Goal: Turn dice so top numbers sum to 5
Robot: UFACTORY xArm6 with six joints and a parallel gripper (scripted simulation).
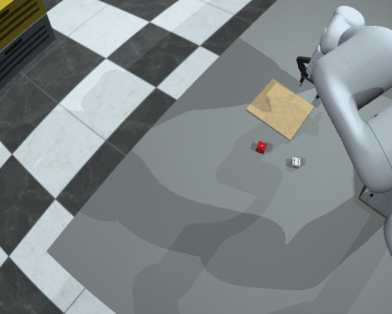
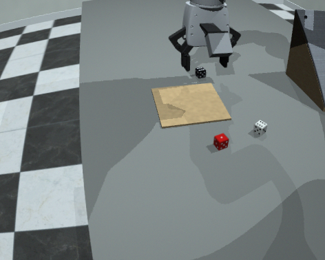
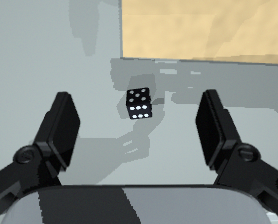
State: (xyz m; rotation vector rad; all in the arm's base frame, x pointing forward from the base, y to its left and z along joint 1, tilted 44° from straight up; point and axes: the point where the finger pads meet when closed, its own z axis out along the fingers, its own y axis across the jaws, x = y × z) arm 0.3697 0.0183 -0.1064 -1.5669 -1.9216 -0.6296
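Right now my hand is 40 mm above the black die and 30 mm to the left of it. Round my hand: red die (230 mm to the left, 40 mm below, 10 mm ahead); white die (200 mm to the left, 70 mm behind, 40 mm below); tan mat (90 mm to the left, 50 mm below, 50 mm ahead).
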